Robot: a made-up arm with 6 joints. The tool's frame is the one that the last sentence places.
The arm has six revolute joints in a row. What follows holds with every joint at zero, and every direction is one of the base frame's. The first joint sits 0.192 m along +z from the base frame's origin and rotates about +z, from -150 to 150 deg. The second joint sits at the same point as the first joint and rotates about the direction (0.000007, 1, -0.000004), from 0 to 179.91 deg. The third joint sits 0.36 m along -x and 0.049 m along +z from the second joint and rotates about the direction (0.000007, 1, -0.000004), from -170 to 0 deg. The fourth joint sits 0.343 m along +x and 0.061 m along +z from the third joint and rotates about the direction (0.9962, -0.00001, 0.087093), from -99.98 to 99.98 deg. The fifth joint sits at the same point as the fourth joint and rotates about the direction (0.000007, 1, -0.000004), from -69.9 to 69.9 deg. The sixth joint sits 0.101 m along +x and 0.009 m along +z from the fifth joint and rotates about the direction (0.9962, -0.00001, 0.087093), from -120 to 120 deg. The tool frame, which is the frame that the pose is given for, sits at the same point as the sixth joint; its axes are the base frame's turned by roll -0.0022, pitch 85.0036 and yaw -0.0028 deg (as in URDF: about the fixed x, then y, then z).
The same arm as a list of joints. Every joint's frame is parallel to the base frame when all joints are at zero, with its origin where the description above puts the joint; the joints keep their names.
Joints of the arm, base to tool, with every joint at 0 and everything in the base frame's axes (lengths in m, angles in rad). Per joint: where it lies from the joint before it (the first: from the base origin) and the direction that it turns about. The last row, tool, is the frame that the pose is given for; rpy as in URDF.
joint 1: origin 0 0 0.192 axis 0 0 1
joint 2: origin 0 0 0 axis 0 1 0
joint 3: origin -0.36 0 0.049 axis 0 1 0
joint 4: origin 0.343 0 0.061 axis 0.9962 0 0.0871
joint 5: origin 0 0 0 axis 0 1 0
joint 6: origin 0.101 0 0.009 axis 0.9962 0 0.0871
tool: origin 0 0 0 rpy 0 1.4836 0
Joint limits (rad, base to tool): -2.618..2.618 0..3.14 -2.9671..0 -1.745..1.745 -1.22..1.22 -2.0944..2.0944

